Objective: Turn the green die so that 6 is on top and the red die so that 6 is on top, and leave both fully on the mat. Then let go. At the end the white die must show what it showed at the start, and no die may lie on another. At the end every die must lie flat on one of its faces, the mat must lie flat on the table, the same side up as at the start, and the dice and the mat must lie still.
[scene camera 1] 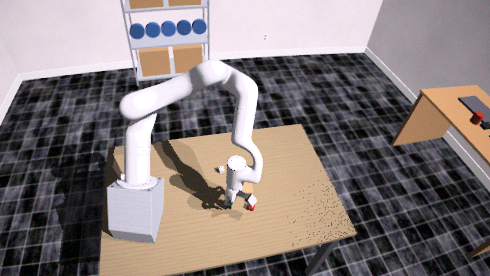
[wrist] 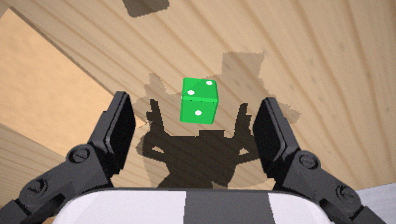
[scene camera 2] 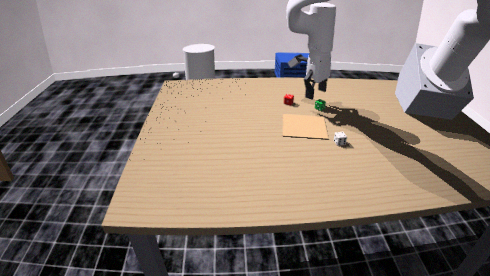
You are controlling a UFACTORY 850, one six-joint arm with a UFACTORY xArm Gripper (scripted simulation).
Labels:
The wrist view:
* my gripper: 195, 110
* green die: 199, 101
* tan mat: 58, 102
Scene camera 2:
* my gripper: 315, 94
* tan mat: 299, 126

